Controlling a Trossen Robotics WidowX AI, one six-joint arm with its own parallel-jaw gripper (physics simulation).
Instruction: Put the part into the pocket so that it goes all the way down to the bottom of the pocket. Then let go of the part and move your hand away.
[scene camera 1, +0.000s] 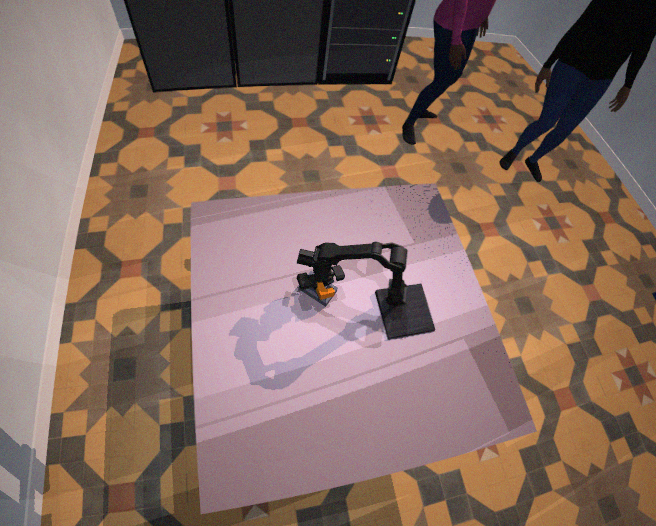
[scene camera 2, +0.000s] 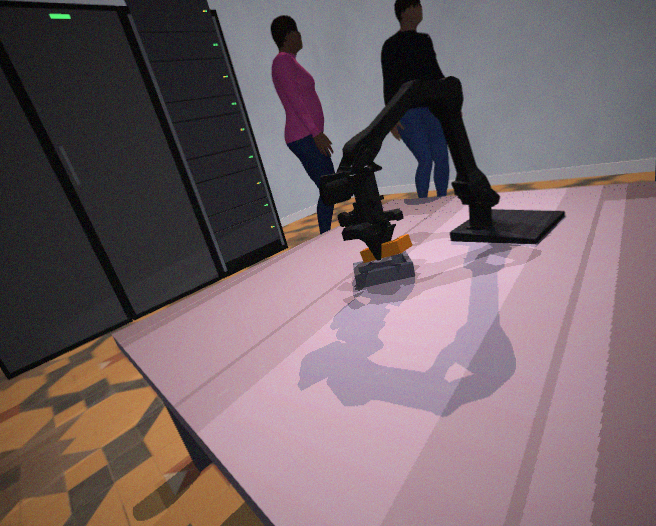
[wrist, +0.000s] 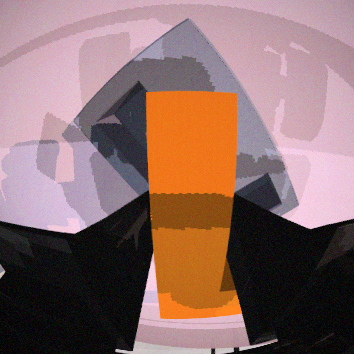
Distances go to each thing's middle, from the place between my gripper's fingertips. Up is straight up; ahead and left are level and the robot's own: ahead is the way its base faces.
The orange block (wrist: 191, 136) lies 2 cm behind my hand, 2 cm above it and 1 cm to the left of it. Round my hand: grey pocket block (wrist: 182, 59): 3 cm below, 1 cm to the right, 1 cm behind.
